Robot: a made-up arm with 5 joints.
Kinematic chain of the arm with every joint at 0, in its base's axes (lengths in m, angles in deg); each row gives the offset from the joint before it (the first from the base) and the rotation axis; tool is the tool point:
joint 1: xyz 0 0 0.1 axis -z
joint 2: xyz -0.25 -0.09 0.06 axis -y
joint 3: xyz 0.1 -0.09 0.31 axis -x
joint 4: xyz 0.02 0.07 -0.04 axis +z
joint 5: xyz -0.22 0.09 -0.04 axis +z
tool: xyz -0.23 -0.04 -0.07
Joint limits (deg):
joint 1: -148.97..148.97
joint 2: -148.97..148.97
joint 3: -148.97..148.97
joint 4: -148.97..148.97
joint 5: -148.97..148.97
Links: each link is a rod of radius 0.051 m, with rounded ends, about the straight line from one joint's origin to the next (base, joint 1, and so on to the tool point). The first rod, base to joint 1, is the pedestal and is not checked.
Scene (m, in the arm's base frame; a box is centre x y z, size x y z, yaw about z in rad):
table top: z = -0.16
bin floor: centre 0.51 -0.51 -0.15 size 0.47 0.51 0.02 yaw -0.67
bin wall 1: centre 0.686 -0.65 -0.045 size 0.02 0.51 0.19 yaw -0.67
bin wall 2: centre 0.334 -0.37 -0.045 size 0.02 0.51 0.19 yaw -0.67
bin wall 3: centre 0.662 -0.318 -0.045 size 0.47 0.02 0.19 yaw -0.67
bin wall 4: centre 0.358 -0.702 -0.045 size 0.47 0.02 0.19 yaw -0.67
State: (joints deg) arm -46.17 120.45 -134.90 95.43 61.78
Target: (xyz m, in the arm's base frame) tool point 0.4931 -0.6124 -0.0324
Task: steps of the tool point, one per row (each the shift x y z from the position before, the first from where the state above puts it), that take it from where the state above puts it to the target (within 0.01 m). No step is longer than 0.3 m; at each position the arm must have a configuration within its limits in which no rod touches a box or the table.
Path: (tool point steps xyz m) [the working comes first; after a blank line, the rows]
Joints at the target: -118.51 76.03 -148.97 2.85 13.80
Straight joint move there: touches bin wall 2, bin wall 4.

1: 0.1044 0.0150 0.0242
2: 0.0856 0.0087 -0.0305
3: 0.0782 -0.0281 -0.0603
4: 0.0962 -0.1008 -0.0639
5: 0.1581 -0.1005 -0.0225
6: 0.2153 -0.0509 0.0291
7: 0.2395 0.0412 0.0789
8: 0.0071 -0.0130 -0.1255
9: -0.0071 0.0130 -0.1267

